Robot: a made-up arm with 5 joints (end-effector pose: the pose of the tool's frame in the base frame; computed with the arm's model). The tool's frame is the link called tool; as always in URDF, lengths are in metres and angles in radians. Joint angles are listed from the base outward.
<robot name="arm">
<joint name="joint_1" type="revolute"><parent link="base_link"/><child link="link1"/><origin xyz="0 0 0.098"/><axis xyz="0 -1 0"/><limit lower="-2.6" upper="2.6"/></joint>
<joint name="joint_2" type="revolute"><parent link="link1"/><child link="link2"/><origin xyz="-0.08 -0.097 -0.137"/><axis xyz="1 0 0"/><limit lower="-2.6" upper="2.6"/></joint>
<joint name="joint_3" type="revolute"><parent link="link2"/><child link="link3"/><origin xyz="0.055 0.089 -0.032"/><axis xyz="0 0 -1"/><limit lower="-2.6" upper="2.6"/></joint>
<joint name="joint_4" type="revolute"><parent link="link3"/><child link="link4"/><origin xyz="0.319 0.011 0.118"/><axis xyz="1 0 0"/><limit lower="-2.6" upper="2.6"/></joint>
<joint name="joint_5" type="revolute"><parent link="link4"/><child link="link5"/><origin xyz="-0.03 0.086 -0.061"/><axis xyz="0 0 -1"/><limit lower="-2.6" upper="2.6"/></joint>
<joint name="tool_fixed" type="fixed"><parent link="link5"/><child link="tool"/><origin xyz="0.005 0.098 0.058"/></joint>
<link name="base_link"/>
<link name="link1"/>
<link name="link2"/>
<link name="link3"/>
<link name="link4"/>
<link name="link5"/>
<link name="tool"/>
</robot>
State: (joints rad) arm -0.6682 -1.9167 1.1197 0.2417 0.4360
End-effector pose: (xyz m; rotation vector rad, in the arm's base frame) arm 0.1889 0.0656 -0.1186 -1.3666 -0.8953 -0.4034
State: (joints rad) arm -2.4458 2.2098 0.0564 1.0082 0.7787
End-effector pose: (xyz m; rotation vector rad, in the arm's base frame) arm -0.3472 -0.3655 -0.0185 -0.7804 -0.2363 2.2044
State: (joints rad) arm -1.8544 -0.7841 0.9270 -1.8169 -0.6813
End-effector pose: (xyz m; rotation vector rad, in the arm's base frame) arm -0.1281 -0.2305 0.0436 1.8967 -1.6403 -1.1814
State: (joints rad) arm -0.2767 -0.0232 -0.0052 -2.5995 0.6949
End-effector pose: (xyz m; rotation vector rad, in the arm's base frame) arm 0.2834 -0.1319 -0.1167 -2.4372 -0.7890 0.1053
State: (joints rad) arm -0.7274 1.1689 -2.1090 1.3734 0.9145
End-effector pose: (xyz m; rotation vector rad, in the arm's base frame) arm 0.0159 -0.1530 0.4924 1.5656 1.1545 1.3522
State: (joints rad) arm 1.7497 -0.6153 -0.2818 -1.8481 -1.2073
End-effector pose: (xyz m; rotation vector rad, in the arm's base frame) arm 0.1988 -0.0192 0.3104 -1.7951 0.3375 -1.0820
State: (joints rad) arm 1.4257 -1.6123 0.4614 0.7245 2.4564
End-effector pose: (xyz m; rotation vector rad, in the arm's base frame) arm 0.1330 -0.0067 0.3756 -1.7435 1.4105 1.7624
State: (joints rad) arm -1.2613 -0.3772 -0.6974 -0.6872 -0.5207
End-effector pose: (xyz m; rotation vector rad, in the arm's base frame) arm -0.2572 0.2241 -0.0583 -0.1627 1.1227 1.7064
